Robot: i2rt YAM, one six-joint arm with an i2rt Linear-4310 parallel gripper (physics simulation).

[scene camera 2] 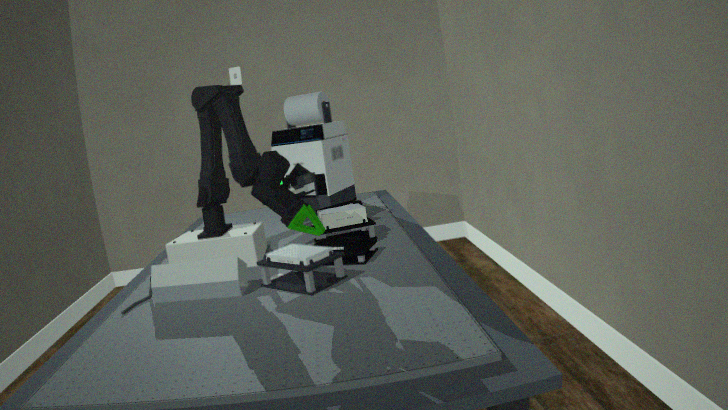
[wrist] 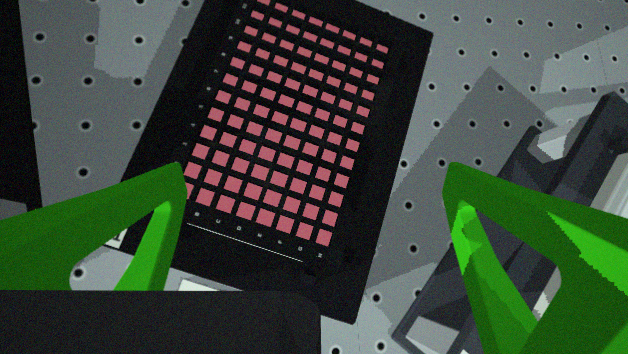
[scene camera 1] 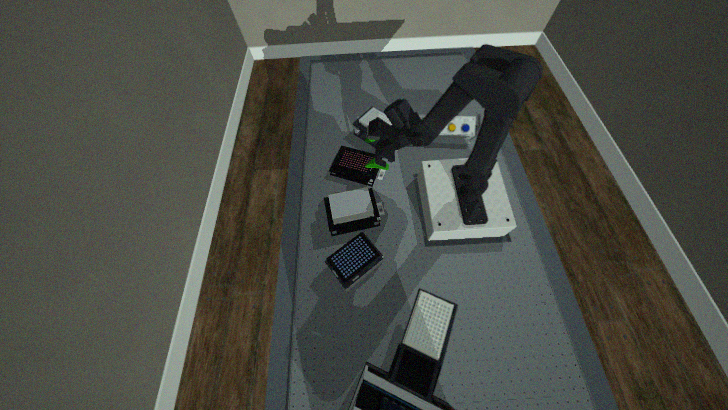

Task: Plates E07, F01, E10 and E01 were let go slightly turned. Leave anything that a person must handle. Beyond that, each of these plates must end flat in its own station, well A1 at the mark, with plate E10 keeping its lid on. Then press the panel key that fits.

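My gripper point(scene camera 1: 374, 152) point(wrist: 314, 177) is open and empty above a black plate with pink wells point(scene camera 1: 350, 157) point(wrist: 280, 125). In the wrist view its left finger overlaps the plate's edge and its right finger is beyond the other side. A white plate point(scene camera 1: 374, 116) point(scene camera 2: 299, 252) lies on a raised dark stand point(scene camera 2: 309, 282); the arm partly hides it in scene camera 1. A pale, thick plate point(scene camera 1: 350, 203) point(scene camera 2: 342, 217) lies on a black station. A black plate with blue wells point(scene camera 1: 354, 257) lies farther along the row. The plate codes are not readable.
The key panel point(scene camera 1: 471, 120) shows yellow point(scene camera 1: 451, 127) and blue point(scene camera 1: 465, 127) keys; the arm covers its other end. A white plate point(scene camera 1: 430, 323) sits on the tray of a white instrument point(scene camera 2: 336, 173). The arm stands on a white base box point(scene camera 1: 443, 203) point(scene camera 2: 249, 236).
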